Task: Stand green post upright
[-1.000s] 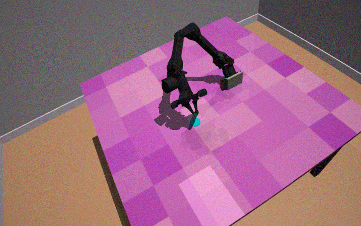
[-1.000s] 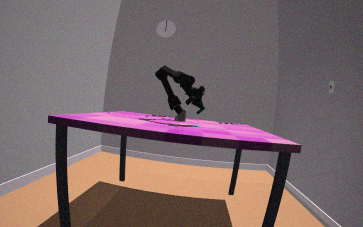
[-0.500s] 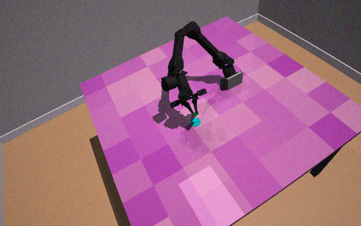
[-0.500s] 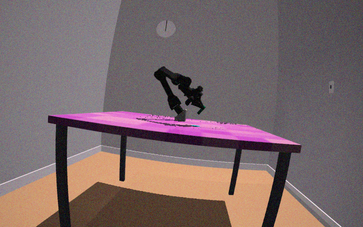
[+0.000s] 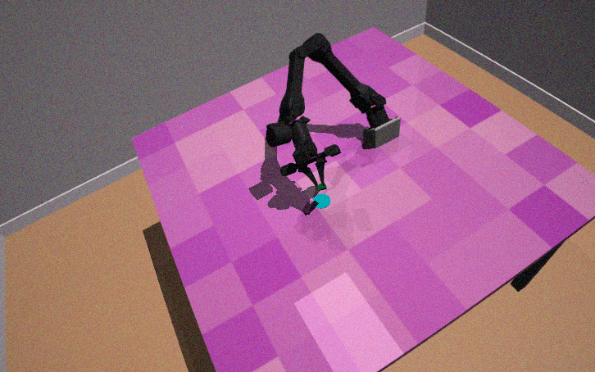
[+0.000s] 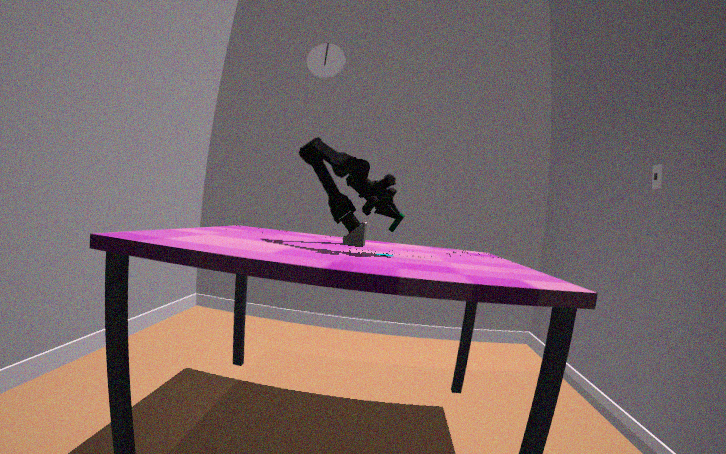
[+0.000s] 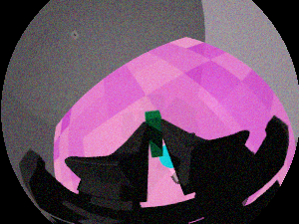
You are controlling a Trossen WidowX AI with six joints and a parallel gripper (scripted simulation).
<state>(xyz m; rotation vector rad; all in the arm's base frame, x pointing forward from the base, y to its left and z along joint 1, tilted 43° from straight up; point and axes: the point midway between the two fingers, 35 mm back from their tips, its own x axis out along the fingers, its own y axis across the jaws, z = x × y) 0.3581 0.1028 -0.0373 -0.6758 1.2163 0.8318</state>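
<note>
Right now my gripper tip is 12 cm above the cyan circle, 3 cm to the left of it and 1 cm past it. The rest, counted from my gripper tip: green post 2 cm below, 1 cm to the right, 1 cm behind.
</note>
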